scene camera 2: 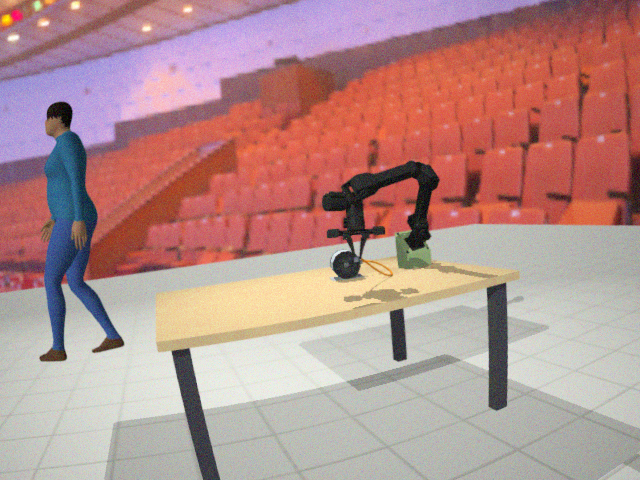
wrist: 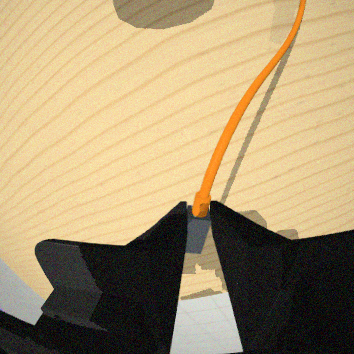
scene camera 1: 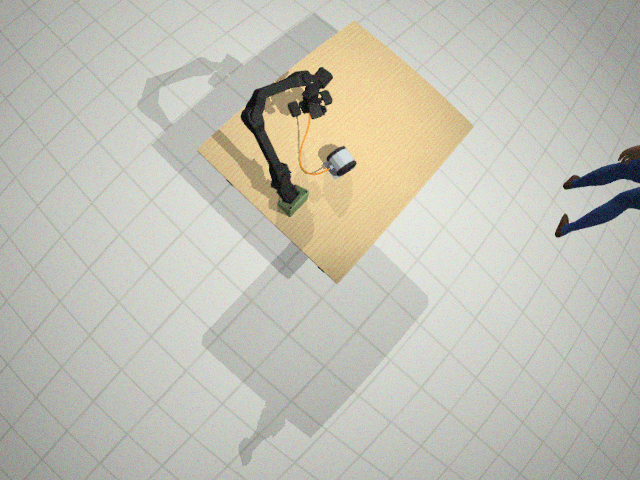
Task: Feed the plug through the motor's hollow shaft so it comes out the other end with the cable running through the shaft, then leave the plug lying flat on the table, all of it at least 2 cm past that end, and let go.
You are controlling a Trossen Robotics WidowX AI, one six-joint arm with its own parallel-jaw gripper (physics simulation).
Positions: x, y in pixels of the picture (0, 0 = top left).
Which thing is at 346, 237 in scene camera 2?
The gripper.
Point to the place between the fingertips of the gripper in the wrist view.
197, 207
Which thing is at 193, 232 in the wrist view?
A grey plug.
